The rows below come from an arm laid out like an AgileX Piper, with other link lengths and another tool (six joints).
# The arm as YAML. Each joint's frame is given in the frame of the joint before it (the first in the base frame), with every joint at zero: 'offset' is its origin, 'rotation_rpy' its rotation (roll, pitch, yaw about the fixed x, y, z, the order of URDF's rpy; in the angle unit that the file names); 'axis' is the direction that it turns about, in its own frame. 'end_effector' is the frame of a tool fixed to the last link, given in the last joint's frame.
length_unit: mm
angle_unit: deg
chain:
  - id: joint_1
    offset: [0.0, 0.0, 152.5]
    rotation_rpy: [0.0, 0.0, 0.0]
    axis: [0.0, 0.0, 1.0]
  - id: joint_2
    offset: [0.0, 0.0, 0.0]
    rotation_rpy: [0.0, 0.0, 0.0]
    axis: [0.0, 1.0, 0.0]
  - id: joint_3
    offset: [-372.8, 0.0, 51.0]
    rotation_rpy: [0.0, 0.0, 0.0]
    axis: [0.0, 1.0, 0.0]
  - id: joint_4
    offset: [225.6, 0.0, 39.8]
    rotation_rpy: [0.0, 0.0, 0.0]
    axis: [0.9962, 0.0, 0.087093]
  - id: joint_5
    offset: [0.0, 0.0, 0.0]
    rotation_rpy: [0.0, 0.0, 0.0]
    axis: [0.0, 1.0, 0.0]
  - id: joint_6
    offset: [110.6, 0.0, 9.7]
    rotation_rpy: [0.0, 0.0, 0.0]
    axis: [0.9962, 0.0, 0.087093]
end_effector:
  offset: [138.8, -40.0, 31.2]
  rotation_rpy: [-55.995, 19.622, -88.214]
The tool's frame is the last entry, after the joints.
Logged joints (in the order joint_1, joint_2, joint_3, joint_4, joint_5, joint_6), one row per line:
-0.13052, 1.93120, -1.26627, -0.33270, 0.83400, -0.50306
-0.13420, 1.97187, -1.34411, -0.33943, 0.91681, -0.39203
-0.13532, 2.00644, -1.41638, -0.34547, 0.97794, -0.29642
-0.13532, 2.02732, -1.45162, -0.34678, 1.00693, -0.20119
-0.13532, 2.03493, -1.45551, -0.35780, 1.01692, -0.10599
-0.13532, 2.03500, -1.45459, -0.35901, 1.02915, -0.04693
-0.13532, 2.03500, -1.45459, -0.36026, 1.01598, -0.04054
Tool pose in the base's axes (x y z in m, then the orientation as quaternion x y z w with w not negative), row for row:
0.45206, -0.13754, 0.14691, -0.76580, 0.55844, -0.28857, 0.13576
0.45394, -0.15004, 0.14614, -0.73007, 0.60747, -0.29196, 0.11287
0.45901, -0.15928, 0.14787, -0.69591, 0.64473, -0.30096, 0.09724
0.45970, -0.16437, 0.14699, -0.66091, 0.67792, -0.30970, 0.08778
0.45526, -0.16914, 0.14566, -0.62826, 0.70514, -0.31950, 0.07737
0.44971, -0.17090, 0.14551, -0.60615, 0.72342, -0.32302, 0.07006
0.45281, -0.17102, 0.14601, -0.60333, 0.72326, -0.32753, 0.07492
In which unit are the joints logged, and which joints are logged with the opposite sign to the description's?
The joints are logged in radians. Opposite sign: none.
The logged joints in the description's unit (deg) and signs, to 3 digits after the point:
-7.478, 110.650, -72.552, -19.062, 47.785, -28.823
-7.689, 112.980, -77.012, -19.448, 52.529, -22.462
-7.753, 114.961, -81.153, -19.794, 56.032, -16.984
-7.753, 116.157, -83.172, -19.869, 57.693, -11.527
-7.753, 116.593, -83.395, -20.500, 58.265, -6.073
-7.753, 116.597, -83.342, -20.570, 58.966, -2.689
-7.753, 116.597, -83.342, -20.641, 58.211, -2.323

